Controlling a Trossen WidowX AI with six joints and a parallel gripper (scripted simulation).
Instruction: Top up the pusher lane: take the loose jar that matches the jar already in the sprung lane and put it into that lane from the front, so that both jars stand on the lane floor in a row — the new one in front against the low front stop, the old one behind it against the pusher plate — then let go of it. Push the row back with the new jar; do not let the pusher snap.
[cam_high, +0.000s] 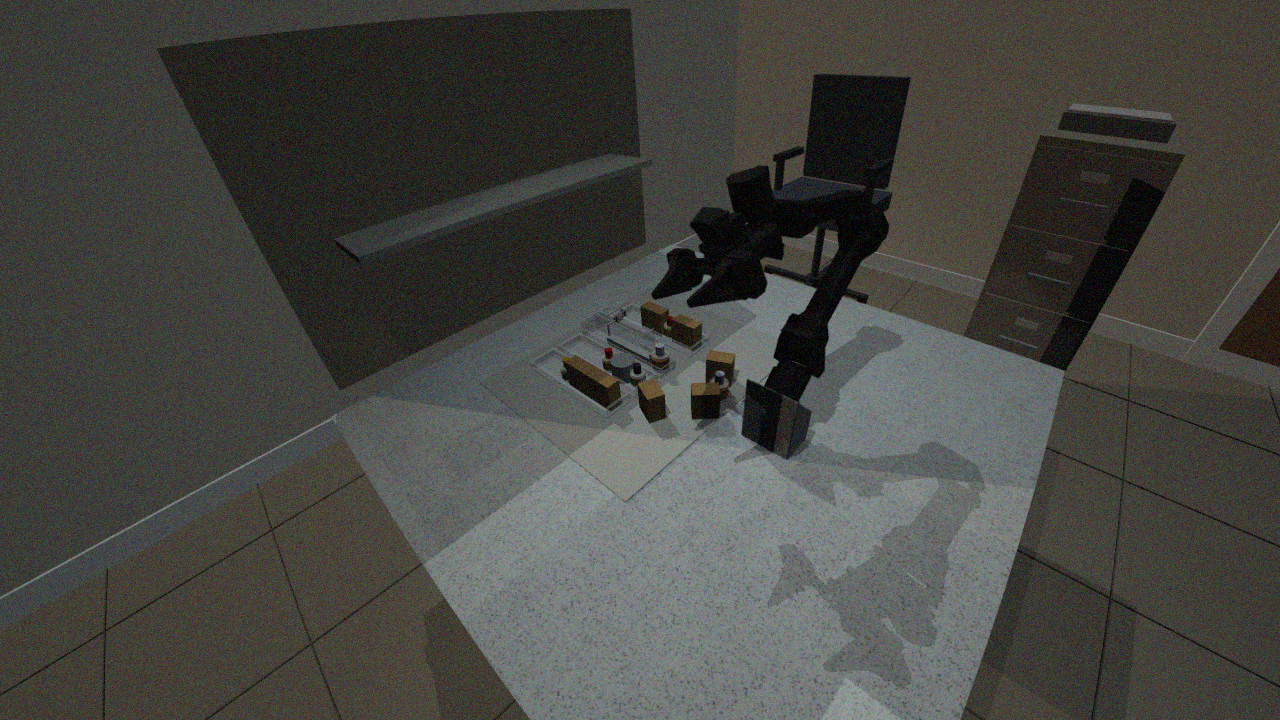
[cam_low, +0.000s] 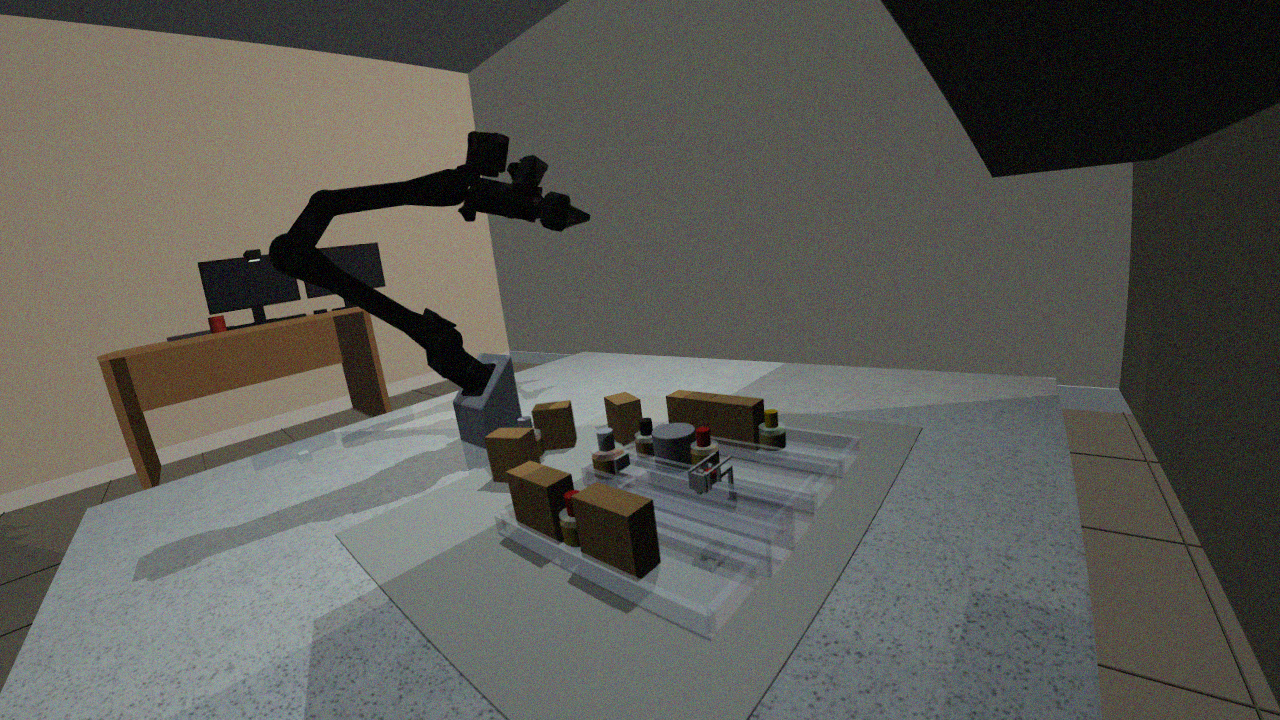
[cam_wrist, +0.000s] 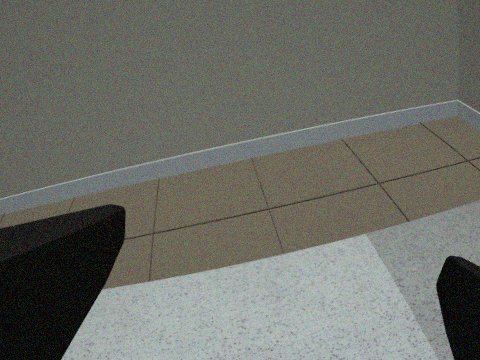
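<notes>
Now: the wide grey can 360 mm below my gripper tip, 290 mm ahead of it and 180 mm to the right of it. From my gripper tip the other things lie so: clear-walled lane 380 mm ahead, 370 mm below, 290 mm to the right.
</notes>
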